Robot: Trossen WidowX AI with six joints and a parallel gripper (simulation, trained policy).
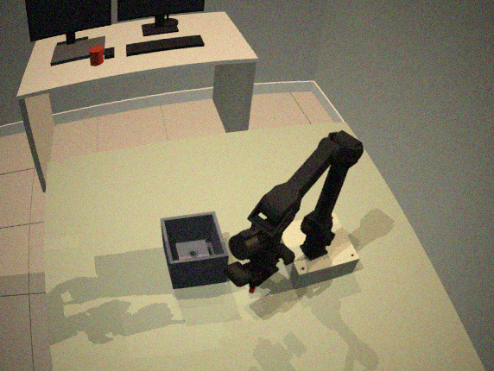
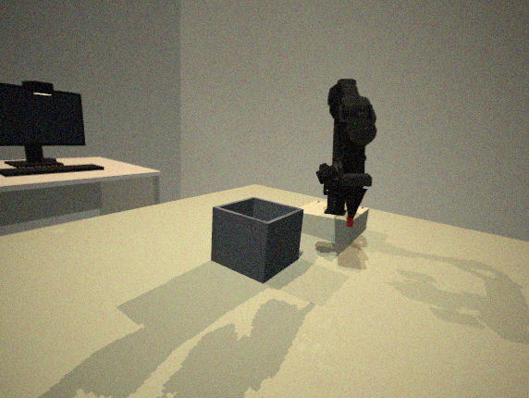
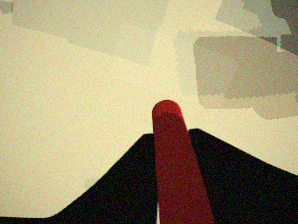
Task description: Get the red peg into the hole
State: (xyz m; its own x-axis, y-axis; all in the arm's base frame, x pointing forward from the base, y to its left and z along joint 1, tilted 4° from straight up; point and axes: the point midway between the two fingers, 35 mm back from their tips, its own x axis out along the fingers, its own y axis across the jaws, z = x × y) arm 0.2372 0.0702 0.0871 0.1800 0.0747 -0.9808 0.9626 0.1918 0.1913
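Right now my gripper tip is 21 cm to the left of the pale plate, 9 cm above it and 8 cm short of it. Also, from my gripper tip: red peg (2 cm above).
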